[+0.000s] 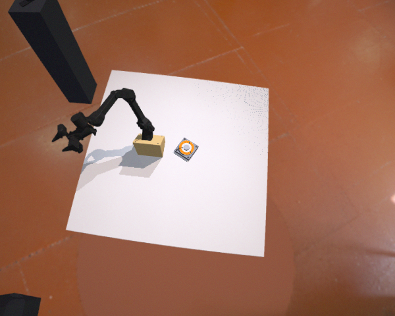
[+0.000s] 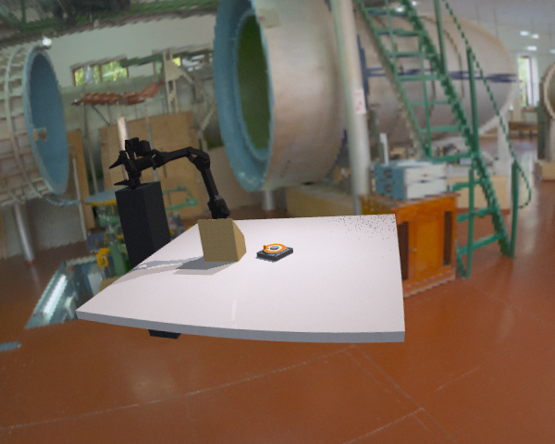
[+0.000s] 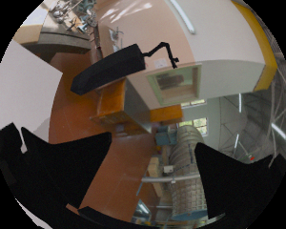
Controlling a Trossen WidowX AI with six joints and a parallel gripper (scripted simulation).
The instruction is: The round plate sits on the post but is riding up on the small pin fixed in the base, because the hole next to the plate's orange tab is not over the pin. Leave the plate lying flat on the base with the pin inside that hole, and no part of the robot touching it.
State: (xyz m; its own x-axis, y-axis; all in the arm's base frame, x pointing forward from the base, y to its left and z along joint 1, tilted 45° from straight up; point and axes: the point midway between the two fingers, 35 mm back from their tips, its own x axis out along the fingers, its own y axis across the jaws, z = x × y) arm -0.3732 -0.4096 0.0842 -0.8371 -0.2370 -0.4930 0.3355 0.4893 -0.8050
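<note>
The dark square base lies 660 mm ahead of my gripper tip, 470 mm below it and 260 mm to the left of it.
</note>
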